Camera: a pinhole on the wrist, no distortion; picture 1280 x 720 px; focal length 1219.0 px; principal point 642.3 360.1 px. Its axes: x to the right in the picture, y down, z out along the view. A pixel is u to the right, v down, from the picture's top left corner.
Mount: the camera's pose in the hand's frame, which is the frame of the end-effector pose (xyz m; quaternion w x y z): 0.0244 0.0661 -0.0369 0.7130 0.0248 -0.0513 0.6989
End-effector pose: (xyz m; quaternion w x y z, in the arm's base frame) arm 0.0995 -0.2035 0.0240 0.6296 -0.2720 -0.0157 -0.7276
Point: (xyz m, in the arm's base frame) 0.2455 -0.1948 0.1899
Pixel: 852.2 169.8
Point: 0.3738 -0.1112 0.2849
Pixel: 1044.4 371.1
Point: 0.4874 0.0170 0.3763
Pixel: 1069.6 545.4
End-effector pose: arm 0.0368 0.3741 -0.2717 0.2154 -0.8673 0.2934 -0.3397
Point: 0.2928 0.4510 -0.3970
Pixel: 243.9 232.0
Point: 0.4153 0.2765 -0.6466
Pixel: 972.3 106.5
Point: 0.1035 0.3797 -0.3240
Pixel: 152.8 423.4
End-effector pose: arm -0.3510 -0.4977 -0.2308 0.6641 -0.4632 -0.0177 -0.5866
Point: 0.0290 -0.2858 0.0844
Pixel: 834.7 65.3
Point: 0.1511 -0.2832 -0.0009
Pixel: 1169.1 99.7
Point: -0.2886 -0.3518 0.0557
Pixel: 50.5 138.6
